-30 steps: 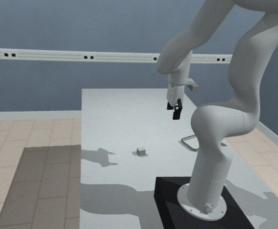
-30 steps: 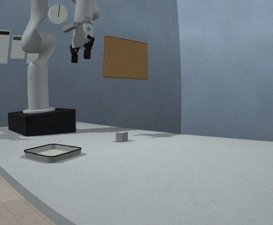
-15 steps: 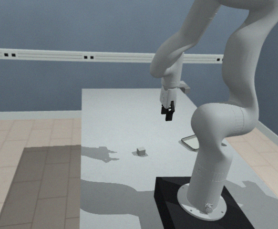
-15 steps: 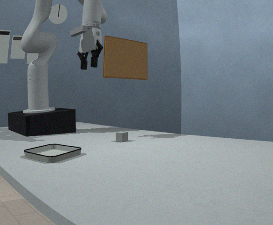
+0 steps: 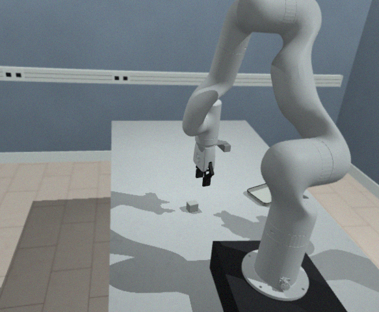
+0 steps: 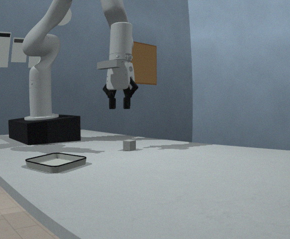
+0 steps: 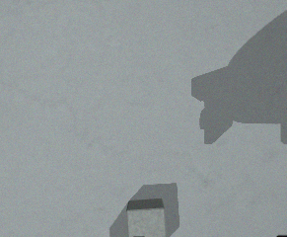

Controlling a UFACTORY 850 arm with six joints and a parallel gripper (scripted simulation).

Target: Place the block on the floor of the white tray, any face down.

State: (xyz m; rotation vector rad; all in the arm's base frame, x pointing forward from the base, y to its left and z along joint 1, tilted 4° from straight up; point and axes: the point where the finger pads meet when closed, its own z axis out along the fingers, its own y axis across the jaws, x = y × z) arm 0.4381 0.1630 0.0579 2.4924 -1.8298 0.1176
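The small block is 2 cm ahead of my hand, 3 cm to the left of it and 15 cm below it. From my hand the other things lie so: white tray (13 cm ahead, 33 cm to the right, 15 cm below).
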